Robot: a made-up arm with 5 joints.
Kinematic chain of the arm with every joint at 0, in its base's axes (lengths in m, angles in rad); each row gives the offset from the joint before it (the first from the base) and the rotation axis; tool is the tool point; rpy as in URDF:
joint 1: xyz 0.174 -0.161 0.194 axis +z
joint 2: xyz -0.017 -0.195 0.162 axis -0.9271 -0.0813 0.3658
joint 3: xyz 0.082 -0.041 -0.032 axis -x
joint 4: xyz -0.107 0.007 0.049 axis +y
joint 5: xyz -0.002 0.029 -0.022 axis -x
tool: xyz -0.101 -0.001 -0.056 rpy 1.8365 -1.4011 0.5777
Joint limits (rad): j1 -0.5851..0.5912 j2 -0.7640..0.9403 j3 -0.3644..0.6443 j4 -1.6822..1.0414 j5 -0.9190..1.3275
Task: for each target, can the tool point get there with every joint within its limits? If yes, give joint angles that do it. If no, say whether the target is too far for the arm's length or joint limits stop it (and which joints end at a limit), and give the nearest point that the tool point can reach.
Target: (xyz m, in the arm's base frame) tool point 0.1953 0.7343 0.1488
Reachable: no: too far | nearest point 0.0116 -0.1687 0.3198 | short by 0.937 m
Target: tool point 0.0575 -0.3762 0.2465
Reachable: yes | joints -0.2471 0.2584 0.1383 -0.7435 -0.1146
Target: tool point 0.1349 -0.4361 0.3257
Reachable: yes | joints 0.4482 -0.1202 0.1963 0.1408 0.8051
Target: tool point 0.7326 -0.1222 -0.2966
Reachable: no: too far | nearest point 0.3242 -0.3193 0.2466 | short by 0.708 m
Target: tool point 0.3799 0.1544 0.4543
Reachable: no: joint limits stop it (at a limit: joint 1, joint 2, joint 4, joint 5) | nearest point 0.2808 -0.2491 0.3363 | short by 0.432 m
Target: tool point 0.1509 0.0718 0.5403
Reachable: no: joint limits stop it (at a limit: joint 1, joint 3, joint 4, joint 5) | nearest point 0.0191 -0.1829 0.4297 | short by 0.307 m
